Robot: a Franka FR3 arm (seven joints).
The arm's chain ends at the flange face. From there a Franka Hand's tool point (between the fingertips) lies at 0.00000 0.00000 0.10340 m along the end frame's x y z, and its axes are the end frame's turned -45 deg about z.
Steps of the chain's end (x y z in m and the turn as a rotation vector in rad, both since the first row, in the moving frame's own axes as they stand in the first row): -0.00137, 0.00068, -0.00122, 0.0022, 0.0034, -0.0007; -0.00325, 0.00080, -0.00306, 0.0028, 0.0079, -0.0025; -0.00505, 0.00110, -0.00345, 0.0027, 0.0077, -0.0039; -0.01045, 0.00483, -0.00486, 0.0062, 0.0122, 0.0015; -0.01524, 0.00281, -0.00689, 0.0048, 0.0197, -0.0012; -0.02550, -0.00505, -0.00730, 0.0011, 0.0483, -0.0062; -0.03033, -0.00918, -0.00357, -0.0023, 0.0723, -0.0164; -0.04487, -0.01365, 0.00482, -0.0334, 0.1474, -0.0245; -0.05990, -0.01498, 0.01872, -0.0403, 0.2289, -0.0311; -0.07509, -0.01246, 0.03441, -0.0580, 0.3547, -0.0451
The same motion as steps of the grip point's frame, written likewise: -0.00104, -0.00040, -0.00122, -0.0008, 0.0040, -0.0007; -0.00208, -0.00136, -0.00306, -0.0036, 0.0076, -0.0025; -0.00359, -0.00243, -0.00345, -0.0035, 0.0074, -0.0039; -0.00946, -0.00353, -0.00487, -0.0042, 0.0130, 0.0015; -0.01097, -0.00770, -0.00691, -0.0105, 0.0173, -0.0012; -0.01084, -0.01816, -0.00742, -0.0334, 0.0349, -0.0062; -0.00980, -0.02253, -0.00384, -0.0528, 0.0495, -0.0164; -0.01361, -0.02831, 0.00364, -0.1278, 0.0806, -0.0245; -0.01780, -0.03366, 0.01594, -0.1904, 0.1334, -0.0311; -0.02239, -0.03287, 0.02780, -0.2918, 0.2098, -0.0451
